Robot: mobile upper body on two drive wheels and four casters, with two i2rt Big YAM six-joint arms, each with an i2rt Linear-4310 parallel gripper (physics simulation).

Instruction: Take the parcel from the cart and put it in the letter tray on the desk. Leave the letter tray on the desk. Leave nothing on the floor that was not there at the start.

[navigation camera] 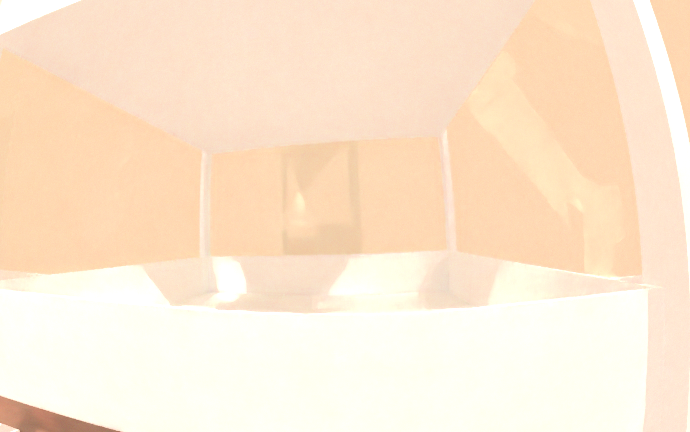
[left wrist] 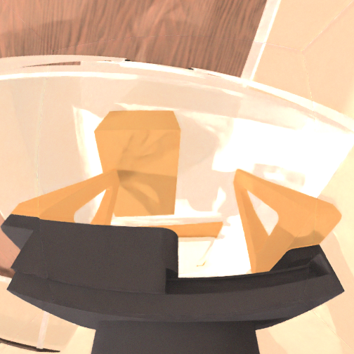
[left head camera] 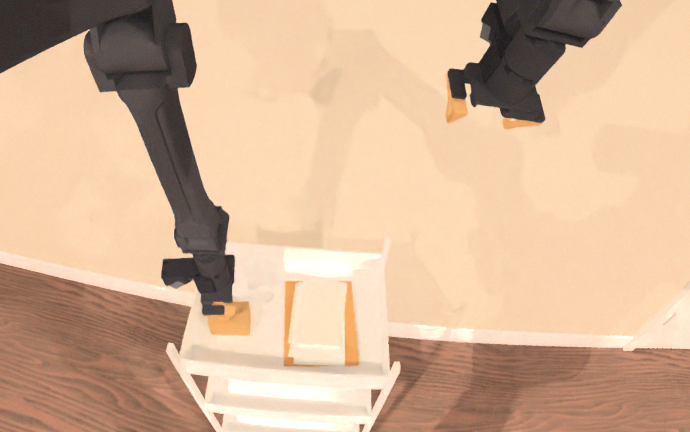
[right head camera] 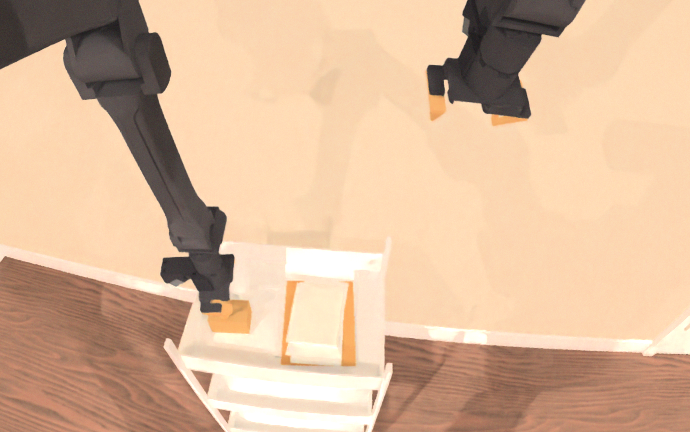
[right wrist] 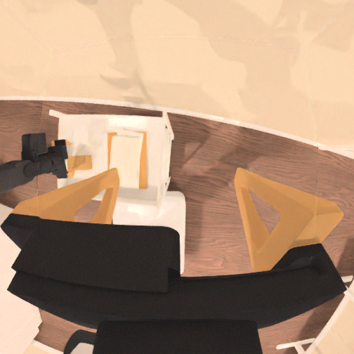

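The parcel, an orange-brown box, sits on the white cart's top shelf, at its left side in the head views. My left gripper is open at the parcel. In the left wrist view, one fingertip overlaps the parcel's side and the other stands apart from it, with shelf showing between. Contact cannot be told. My right gripper is open and empty, away from the cart. The letter tray cannot be made out.
A pale stack of papers or books lies on an orange sheet beside the parcel. Cart posts rise at the near corners. A wall runs behind the cart. A white panel fills the lower navigation view.
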